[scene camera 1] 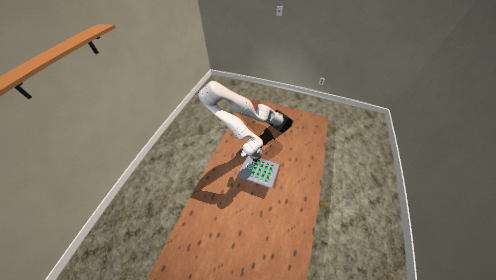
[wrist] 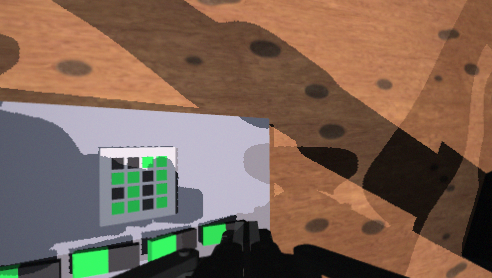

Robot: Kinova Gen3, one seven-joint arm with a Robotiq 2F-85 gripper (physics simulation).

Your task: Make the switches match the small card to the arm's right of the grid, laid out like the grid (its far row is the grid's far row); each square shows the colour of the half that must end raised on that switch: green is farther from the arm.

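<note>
The grey switch board [scene camera 1: 244,175] [wrist: 220,140] bears rows of green and dark switches [scene camera 1: 263,171]. In the wrist view, the row beside the card includes a left switch [wrist: 90,262], a middle switch [wrist: 162,247] and a right switch [wrist: 214,234], green halves left, dark halves right. Which halves are raised is hard to tell. The card [wrist: 105,192] shows, top to bottom: dark, dark, green, green; green, green, dark, green; dark, green, dark, green; green, green, dark, green. My gripper [scene camera 1: 256,161] [wrist: 247,237] is shut and empty, its tips at the right switch's dark half, partly hiding it; contact is unclear.
The board lies on a brown wooden table [scene camera 1: 260,235] [wrist: 380,45] with dark spots. The arm's black base [scene camera 1: 284,121] stands behind the board. Shadows of the arm cross the board and table. An orange wall shelf [scene camera 1: 55,52] is at the upper left.
</note>
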